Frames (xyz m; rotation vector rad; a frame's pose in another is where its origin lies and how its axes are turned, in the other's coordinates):
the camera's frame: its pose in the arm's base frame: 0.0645 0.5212 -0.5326 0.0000 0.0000 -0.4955
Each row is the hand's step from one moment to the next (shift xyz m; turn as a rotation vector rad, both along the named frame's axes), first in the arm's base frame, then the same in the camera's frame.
Working: the arm's base frame: its pose in the camera's frame: 0.1911 -0.4892 0.5326 0.0000 0.0000 0.4955

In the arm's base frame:
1: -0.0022 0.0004 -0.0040 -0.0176 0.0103 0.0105
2: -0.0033 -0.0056 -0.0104 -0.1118 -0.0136 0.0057
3: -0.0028 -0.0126 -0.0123 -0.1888 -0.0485 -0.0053
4: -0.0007 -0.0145 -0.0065 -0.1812 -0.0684 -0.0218
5: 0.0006 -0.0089 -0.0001 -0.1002 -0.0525 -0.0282
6: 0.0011 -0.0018 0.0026 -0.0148 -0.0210 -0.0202
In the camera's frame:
1: -0.0021 -0.0007 -0.0040 -0.0204 0.0007 0.0105
2: -0.0002 -0.0065 -0.0104 -0.0919 -0.0651 0.0057
3: 0.0035 -0.0124 -0.0123 -0.1430 -0.1324 -0.0053
4: 0.0063 -0.0131 -0.0065 -0.1269 -0.1463 -0.0218
5: 0.0048 -0.0075 -0.0001 -0.0632 -0.0938 -0.0282
6: 0.0018 -0.0011 0.0026 -0.0030 -0.0255 -0.0202

